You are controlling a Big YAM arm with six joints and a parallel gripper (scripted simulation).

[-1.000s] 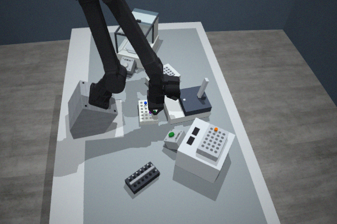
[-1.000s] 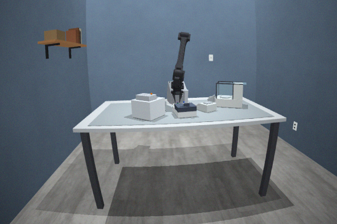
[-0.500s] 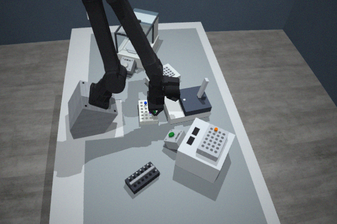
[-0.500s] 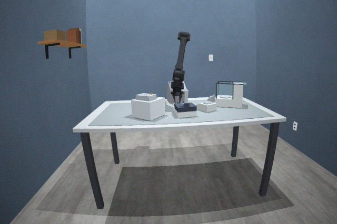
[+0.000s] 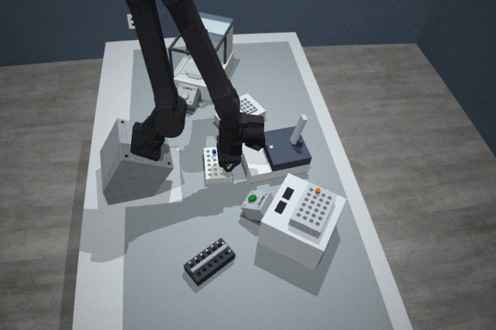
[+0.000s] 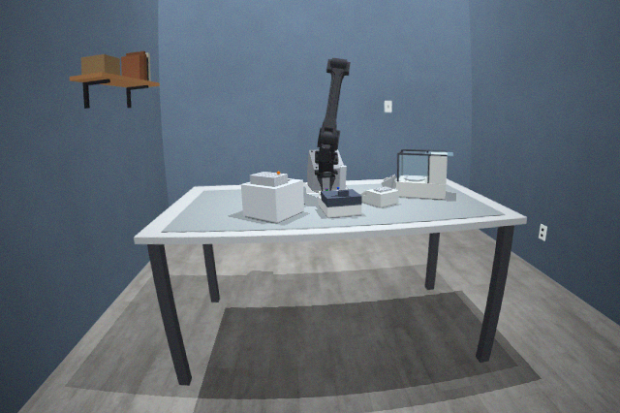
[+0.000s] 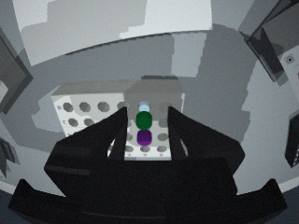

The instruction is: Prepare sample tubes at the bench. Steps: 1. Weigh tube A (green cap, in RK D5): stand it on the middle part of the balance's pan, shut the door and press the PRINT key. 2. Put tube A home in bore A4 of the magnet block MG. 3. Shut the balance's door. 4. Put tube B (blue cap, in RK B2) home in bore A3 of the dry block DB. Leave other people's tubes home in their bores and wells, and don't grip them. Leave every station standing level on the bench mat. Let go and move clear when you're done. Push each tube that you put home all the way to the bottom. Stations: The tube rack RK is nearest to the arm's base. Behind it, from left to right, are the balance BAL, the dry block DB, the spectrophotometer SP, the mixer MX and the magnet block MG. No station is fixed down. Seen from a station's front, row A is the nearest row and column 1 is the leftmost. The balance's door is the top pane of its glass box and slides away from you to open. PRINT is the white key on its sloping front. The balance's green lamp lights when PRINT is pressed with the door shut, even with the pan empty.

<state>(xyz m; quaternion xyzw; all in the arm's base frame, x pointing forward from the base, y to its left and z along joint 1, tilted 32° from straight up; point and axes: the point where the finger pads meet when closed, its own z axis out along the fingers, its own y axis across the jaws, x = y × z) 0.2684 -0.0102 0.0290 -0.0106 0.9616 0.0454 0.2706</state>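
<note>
My hand is 30 mm to the right of the white tube rack, 30 mm past it and 30 mm above it. From my hand the other things lie so: black magnet block: 310 mm to the right, 70 mm behind, 30 mm below; then dry block DB: 240 mm to the left, 50 mm ahead, 20 mm below; then tube B: 60 mm to the left, 40 mm behind, 20 mm below.
</note>
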